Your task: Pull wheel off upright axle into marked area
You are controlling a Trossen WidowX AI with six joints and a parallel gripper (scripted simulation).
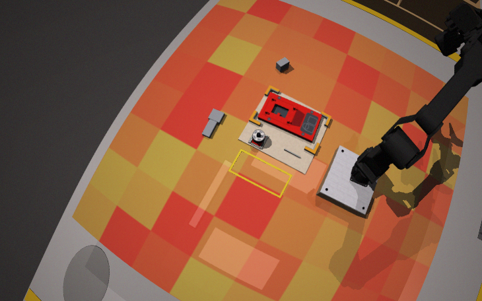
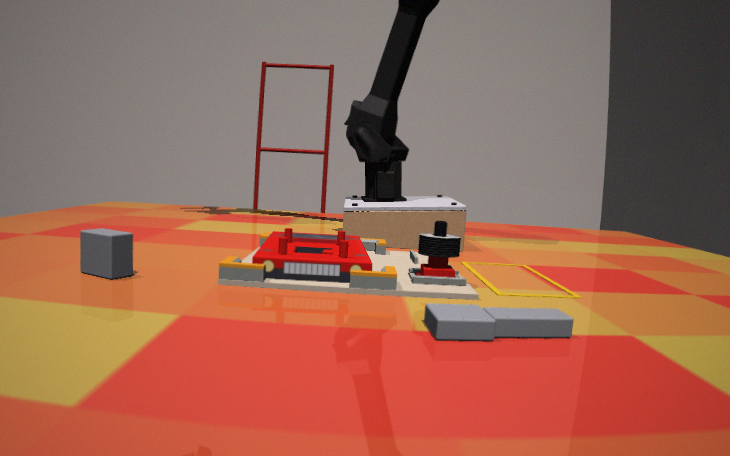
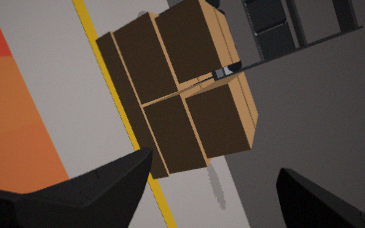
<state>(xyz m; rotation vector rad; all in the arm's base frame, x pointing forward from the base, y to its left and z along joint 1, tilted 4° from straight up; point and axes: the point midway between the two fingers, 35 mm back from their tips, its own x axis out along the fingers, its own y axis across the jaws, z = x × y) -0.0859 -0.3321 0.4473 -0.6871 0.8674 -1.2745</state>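
The wheel lies 430 mm ahead of my gripper tip, 410 mm to the left of it and 440 mm below it. From my gripper tip the other things lie so: grey hub 430 mm ahead, 410 mm to the left, 440 mm below.
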